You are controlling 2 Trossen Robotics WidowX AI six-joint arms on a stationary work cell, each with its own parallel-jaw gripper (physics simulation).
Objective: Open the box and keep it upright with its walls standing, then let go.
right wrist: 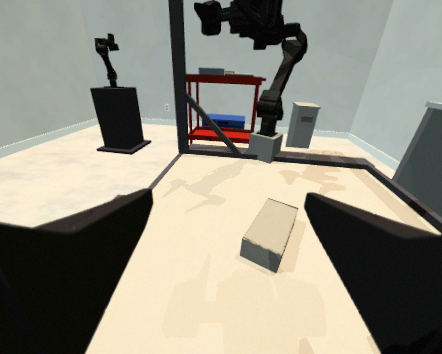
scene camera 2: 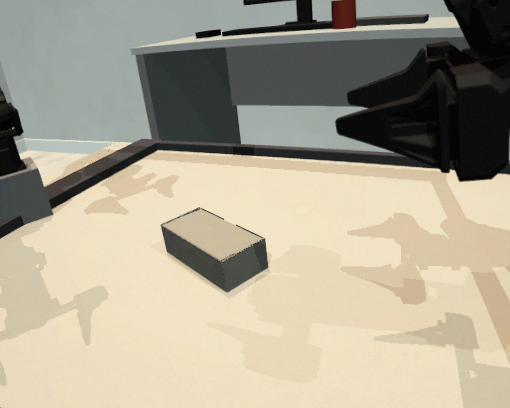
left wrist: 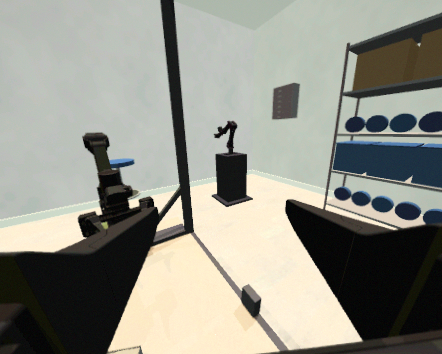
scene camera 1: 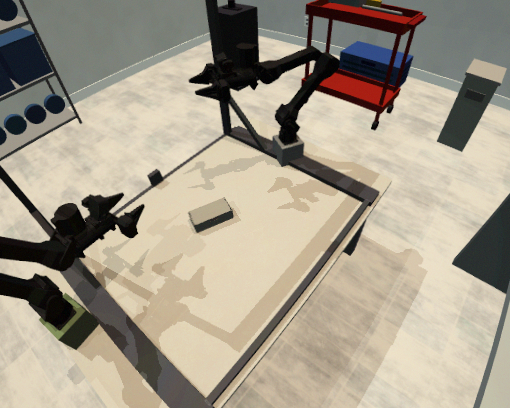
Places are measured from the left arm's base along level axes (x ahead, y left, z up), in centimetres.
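Pixels of known places: left gripper, fingertip midpoint: (right wrist: 213,1) (left wrist: 223,209) (scene camera 1: 191,86); right gripper, fingertip midpoint: (right wrist: 230,197) (scene camera 2: 342,110) (scene camera 1: 133,199); left arm's base at its link origin: (right wrist: 267,133) (scene camera 2: 7,169) (scene camera 1: 288,139); right arm's base at its link origin: (scene camera 1: 61,315).
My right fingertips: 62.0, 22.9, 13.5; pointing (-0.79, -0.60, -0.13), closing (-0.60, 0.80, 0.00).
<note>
Ahead of a thing's pixels: the offset from my right fingertips to its middle, as dx, dy, dz. Level surfaces: height alone.
The box {-21.5, -2.7, -20.8} (scene camera 1: 211,212) (scene camera 2: 212,232) (right wrist: 270,227) lies flat on the table {dz -23.1} (scene camera 1: 260,260) (scene camera 2: 125,360), with a light tan top and dark grey sides. Its top is level and looks closed; thin dark lines run along some top edges. In the left wrist view a sliver of the box (left wrist: 127,351) shows at the bottom edge. My left gripper (scene camera 1: 193,86) (left wrist: 223,209) is open and empty, high above the table's far side in scene camera 1. My right gripper (scene camera 1: 132,200) (scene camera 2: 343,111) (right wrist: 230,197) is open and empty, raised above the table and apart from the box.
A dark frame rail (scene camera 1: 300,285) (scene camera 2: 200,147) edges the table. A small dark block {-5.3, -30.7, -20.0} (scene camera 1: 155,177) (left wrist: 251,300) sits on the thin side rail. An upright frame post (left wrist: 177,115) (right wrist: 177,75) stands at a table corner. A red cart (scene camera 1: 350,95) stands beyond the table.
</note>
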